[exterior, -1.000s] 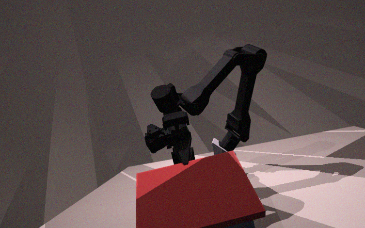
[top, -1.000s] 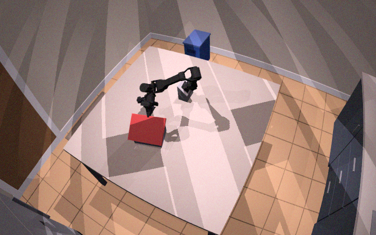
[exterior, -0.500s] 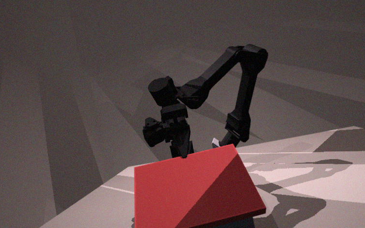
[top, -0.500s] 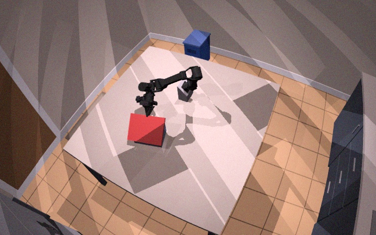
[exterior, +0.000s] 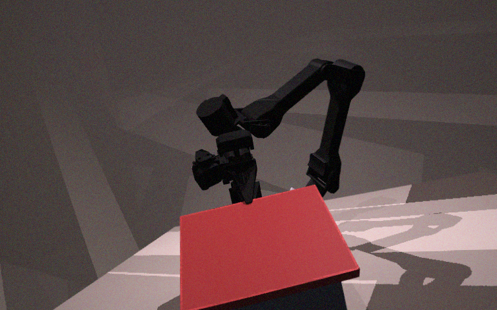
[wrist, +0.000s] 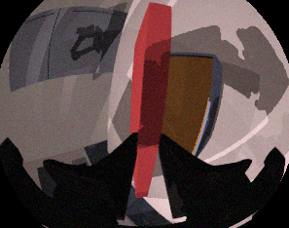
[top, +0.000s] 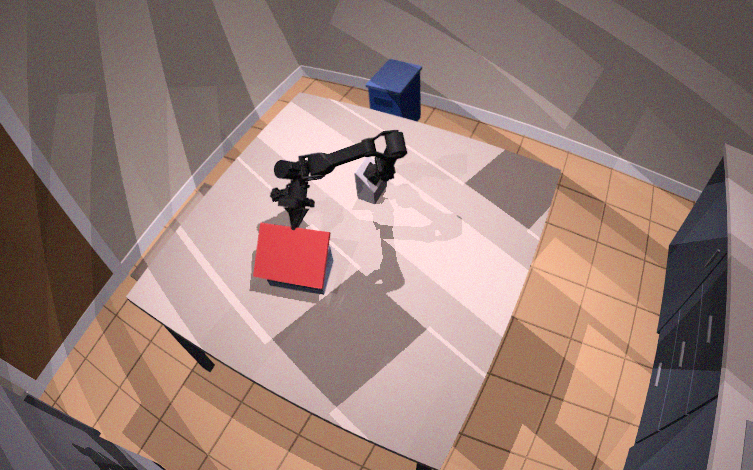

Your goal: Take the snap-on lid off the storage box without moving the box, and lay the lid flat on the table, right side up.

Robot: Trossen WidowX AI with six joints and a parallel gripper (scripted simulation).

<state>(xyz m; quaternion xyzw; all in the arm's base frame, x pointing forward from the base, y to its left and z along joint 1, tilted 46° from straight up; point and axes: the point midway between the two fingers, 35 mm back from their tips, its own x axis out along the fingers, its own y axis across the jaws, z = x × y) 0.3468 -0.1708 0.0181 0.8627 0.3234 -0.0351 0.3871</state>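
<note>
Right now the red lid is 7 cm ahead of my gripper tip, 1 cm to the left of it and 4 cm below it. From my gripper tip the other things lie so: storage box (4 cm ahead, 1 cm to the left, 14 cm below).
</note>
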